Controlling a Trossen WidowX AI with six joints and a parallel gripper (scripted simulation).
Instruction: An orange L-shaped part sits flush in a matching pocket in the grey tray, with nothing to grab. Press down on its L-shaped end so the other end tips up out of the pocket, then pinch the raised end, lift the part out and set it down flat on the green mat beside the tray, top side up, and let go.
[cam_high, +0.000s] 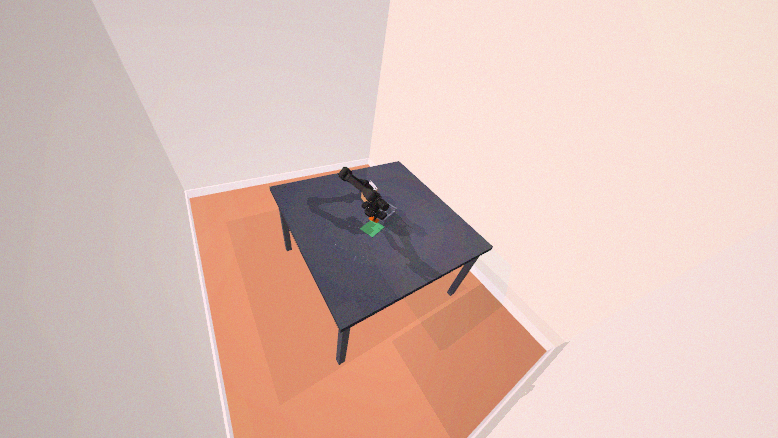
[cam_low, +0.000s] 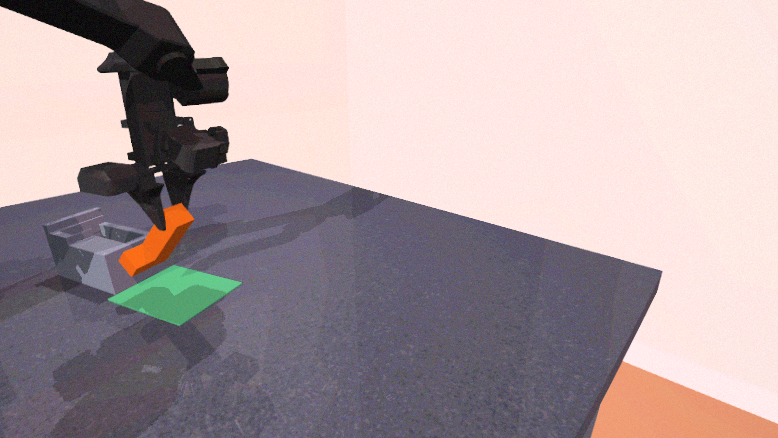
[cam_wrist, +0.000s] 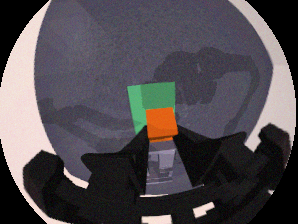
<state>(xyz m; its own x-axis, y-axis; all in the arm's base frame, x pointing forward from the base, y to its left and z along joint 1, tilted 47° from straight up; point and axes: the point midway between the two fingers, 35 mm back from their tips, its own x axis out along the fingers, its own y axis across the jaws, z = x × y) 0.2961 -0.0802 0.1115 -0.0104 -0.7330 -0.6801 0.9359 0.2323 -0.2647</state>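
The green mat is 10 mm behind my gripper tip, 20 mm to the left of it and 120 mm below it. Also, from my gripper tip: orange L-shaped part 30 mm behind, 20 mm to the left, 30 mm below.
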